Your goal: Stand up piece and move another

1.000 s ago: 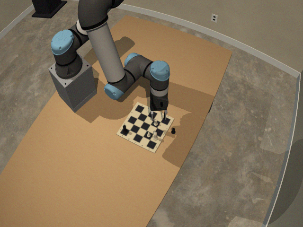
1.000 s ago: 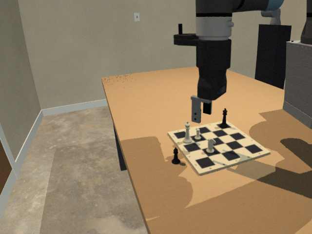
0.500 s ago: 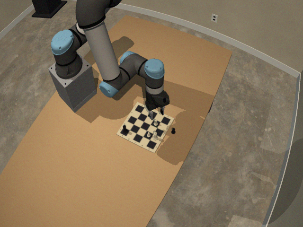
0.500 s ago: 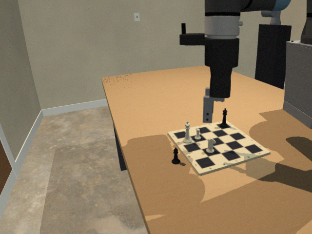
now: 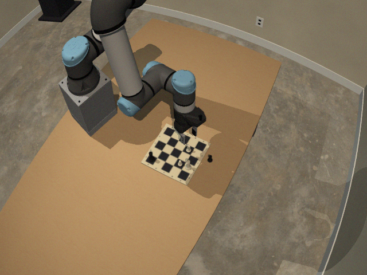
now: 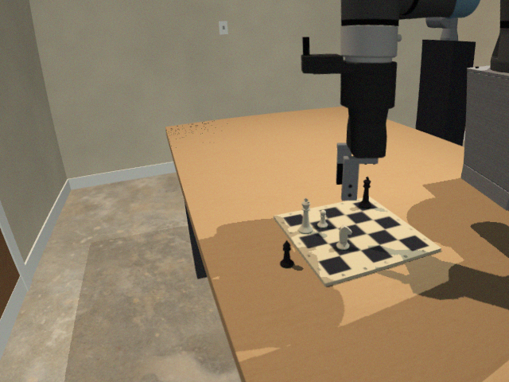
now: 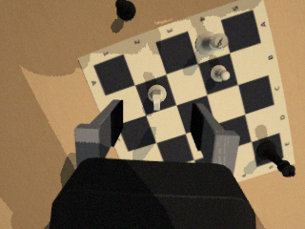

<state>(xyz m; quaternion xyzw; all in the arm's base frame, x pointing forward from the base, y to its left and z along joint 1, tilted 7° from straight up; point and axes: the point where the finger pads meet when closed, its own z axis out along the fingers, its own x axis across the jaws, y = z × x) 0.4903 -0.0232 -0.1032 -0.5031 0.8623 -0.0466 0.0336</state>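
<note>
The white knight is 100 mm below my hand. The rest, counted from my hand: chessboard (120 mm below, 50 mm behind, 30 mm to the right); white pawn (100 mm below, 70 mm to the right, 10 mm behind); white king (90 mm below, 70 mm to the right, 20 mm ahead).
</note>
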